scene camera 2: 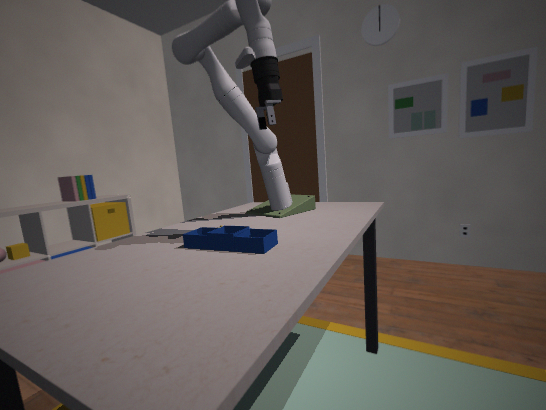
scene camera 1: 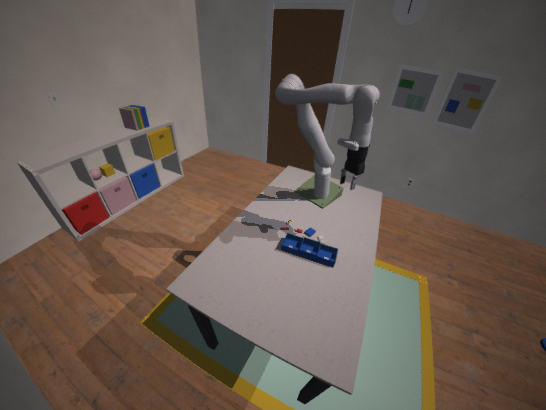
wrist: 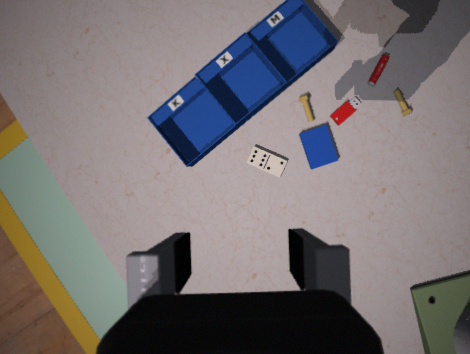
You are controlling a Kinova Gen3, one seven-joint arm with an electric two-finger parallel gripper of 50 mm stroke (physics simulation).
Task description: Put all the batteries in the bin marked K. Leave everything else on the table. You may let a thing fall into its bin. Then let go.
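Places are measured from the arm's base along level axes (x left, y back, z up), in metres.
Where they show: gripper, between the fingertips: (scene camera 2: 267, 127) (scene camera 1: 347, 186) (wrist: 239, 251); arm's base, origin of its link: (scene camera 2: 281, 206) (scene camera 1: 321, 194).
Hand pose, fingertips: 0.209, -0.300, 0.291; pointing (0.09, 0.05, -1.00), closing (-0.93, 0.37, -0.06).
Observation:
Each offset is from my fingertips to the top centre of the thing, as dx, dy, dz. "*": to the spot under its first point.
One battery @[-0.220, -0.088, -0.310] (wrist: 379, 69) (scene camera 1: 284, 228), a thin red cylinder, lies on the table in the arm's shadow, at the upper right of the wrist view. The bin marked K (wrist: 202, 122) is the end compartment of a blue three-part tray, at the lower left of that tray in the wrist view; its floor shows bare blue. My gripper (scene camera 1: 348, 183) (scene camera 2: 267, 123) (wrist: 239, 251) is open and empty, pointing down high above the table near the robot base, well away from the battery and tray. In scene camera 2 the tray @[* -0.013, -0.181, -0.300] (scene camera 2: 227, 243) shows, but the battery does not.
Between tray and base lie a domino @[-0.032, -0.037, -0.313] (wrist: 268, 160), a blue block @[-0.105, -0.026, -0.310] (wrist: 319, 146), a red USB stick @[-0.159, -0.057, -0.313] (wrist: 345, 110) and two yellow bolts @[-0.112, -0.080, -0.307] (wrist: 307, 108) @[-0.232, -0.036, -0.307] (wrist: 402, 102). Bins X @[* -0.061, -0.150, -0.313] (wrist: 252, 77) and M @[* -0.142, -0.165, -0.313] (wrist: 302, 42) adjoin K. The green base plate (scene camera 1: 306, 189) (wrist: 425, 305) stands at the table's far end.

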